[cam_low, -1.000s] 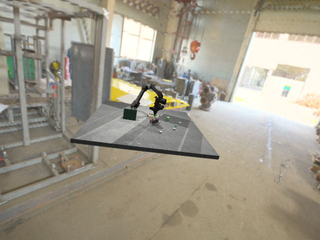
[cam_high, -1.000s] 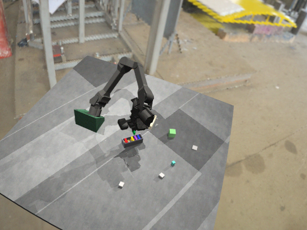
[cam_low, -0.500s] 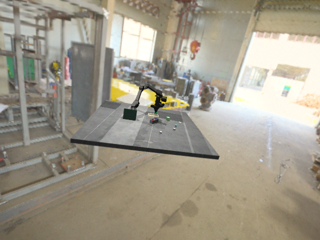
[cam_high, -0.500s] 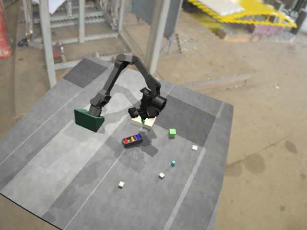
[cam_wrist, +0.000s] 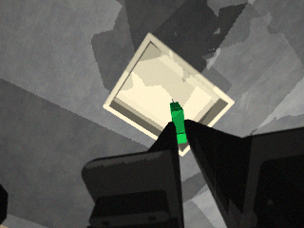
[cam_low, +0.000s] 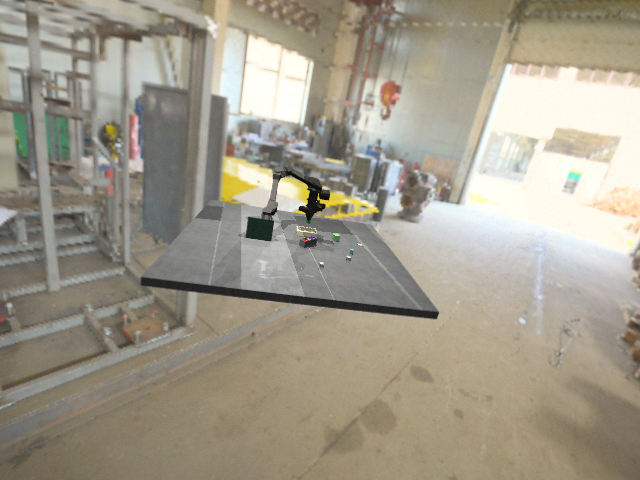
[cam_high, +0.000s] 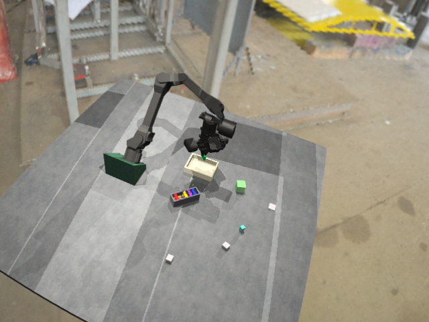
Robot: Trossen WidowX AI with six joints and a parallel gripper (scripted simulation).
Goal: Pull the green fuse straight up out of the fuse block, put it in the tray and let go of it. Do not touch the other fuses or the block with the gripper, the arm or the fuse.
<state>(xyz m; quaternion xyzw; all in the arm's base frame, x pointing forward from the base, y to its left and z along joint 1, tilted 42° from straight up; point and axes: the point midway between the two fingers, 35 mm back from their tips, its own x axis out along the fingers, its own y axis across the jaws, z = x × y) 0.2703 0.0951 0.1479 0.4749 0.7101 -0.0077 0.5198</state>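
Right now my gripper tip is 90 mm above the tray. From my gripper tip the other things lie so: teal cube (270 mm ahead, 230 mm to the right, 80 mm below); green fuse (10 mm below); green cube (200 mm ahead, 80 mm below, 30 mm to the right).
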